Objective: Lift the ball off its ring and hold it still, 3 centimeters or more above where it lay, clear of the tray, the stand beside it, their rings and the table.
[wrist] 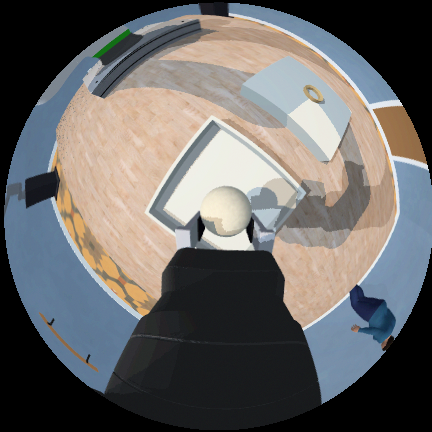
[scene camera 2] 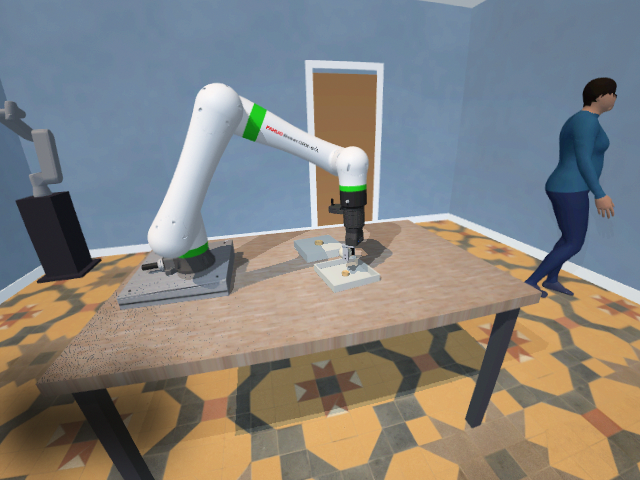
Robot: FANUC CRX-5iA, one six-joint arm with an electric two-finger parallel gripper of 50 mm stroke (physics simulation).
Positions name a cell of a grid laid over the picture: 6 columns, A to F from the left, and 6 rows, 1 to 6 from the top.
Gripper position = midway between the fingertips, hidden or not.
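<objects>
The gripper is visible in the wrist view (D4), and likewise in scene camera 2 (D4).
</objects>
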